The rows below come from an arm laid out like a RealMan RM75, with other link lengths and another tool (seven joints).
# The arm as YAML. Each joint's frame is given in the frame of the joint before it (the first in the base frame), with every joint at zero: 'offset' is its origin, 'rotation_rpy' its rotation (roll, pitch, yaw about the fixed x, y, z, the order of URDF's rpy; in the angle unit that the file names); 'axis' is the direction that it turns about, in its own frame. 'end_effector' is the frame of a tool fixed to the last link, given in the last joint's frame.
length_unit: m
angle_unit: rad
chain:
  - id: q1
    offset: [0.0, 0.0, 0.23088]
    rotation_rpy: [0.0, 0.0, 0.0]
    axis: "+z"
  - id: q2
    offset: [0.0, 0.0, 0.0]
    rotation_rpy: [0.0, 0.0, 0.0]
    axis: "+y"
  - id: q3
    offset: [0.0, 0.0, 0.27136]
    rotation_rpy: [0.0, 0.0, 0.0]
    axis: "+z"
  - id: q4
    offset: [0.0, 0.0, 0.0]
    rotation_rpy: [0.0, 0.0, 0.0]
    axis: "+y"
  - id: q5
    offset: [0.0, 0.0, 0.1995]
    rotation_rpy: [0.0, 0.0, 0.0]
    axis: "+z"
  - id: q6
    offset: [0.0, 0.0, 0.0]
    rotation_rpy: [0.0, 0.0, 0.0]
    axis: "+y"
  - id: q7
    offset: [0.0, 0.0, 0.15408]
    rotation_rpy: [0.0, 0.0, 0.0]
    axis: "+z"
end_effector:
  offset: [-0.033, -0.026, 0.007]
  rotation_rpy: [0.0, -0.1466, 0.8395]
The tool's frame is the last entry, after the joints.
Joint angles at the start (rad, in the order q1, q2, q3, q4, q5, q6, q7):
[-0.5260, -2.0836, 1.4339, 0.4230, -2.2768, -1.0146, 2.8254]
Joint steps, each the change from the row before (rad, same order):
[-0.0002, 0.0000, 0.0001, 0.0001, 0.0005, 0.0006, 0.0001]
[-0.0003, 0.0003, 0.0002, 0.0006, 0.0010, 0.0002, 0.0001]
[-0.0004, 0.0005, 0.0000, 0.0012, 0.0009, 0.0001, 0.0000]
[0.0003, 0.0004, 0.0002, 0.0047, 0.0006, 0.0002, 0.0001]
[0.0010, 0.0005, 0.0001, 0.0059, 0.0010, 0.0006, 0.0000]
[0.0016, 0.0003, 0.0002, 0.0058, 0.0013, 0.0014, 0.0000]
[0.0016, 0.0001, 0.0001, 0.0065, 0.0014, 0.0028, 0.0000]
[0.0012, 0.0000, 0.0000, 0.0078, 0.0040, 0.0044, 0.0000]
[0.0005, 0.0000, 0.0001, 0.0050, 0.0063, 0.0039, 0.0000]
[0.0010, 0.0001, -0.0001, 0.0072, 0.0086, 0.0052, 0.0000]
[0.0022, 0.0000, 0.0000, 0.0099, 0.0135, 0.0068, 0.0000]
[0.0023, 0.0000, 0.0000, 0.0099, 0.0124, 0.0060, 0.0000]
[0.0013, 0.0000, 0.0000, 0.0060, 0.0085, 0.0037, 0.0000]
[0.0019, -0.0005, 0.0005, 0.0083, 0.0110, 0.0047, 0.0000]
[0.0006, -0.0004, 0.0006, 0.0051, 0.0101, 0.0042, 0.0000]
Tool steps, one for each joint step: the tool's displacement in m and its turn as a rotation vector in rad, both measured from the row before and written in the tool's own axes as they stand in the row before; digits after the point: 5 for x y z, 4 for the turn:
[-0.00001, 0.00001, 0.00008, -0.0005, -0.0001, 0.0007]
[0.00001, -0.00020, 0.00012, -0.0003, 0.0007, 0.0016]
[-0.00006, -0.00049, 0.00018, 0.0004, 0.0008, 0.0019]
[0.00009, -0.00130, 0.00040, 0.0028, 0.0015, 0.0033]
[-0.00003, -0.00139, 0.00027, 0.0030, 0.0011, 0.0038]
[-0.00009, -0.00103, 0.00008, 0.0021, 0.0002, 0.0035]
[-0.00018, -0.00110, 0.00018, 0.0019, -0.0007, 0.0039]
[-0.00010, -0.00124, 0.00046, 0.0007, -0.0003, 0.0064]
[0.00007, -0.00043, 0.00038, -0.0024, 0.0007, 0.0068]
[-0.00001, -0.00066, 0.00041, -0.0029, 0.0007, 0.0093]
[0.00010, -0.00049, 0.00032, -0.0053, 0.0014, 0.0135]
[0.00011, -0.00064, 0.00028, -0.0042, 0.0014, 0.0127]
[0.00011, -0.00033, 0.00020, -0.0031, 0.0012, 0.0084]
[0.00046, -0.00041, 0.00037, -0.0038, 0.0022, 0.0109]
[0.00045, 0.00001, 0.00043, -0.0049, 0.0022, 0.0094]

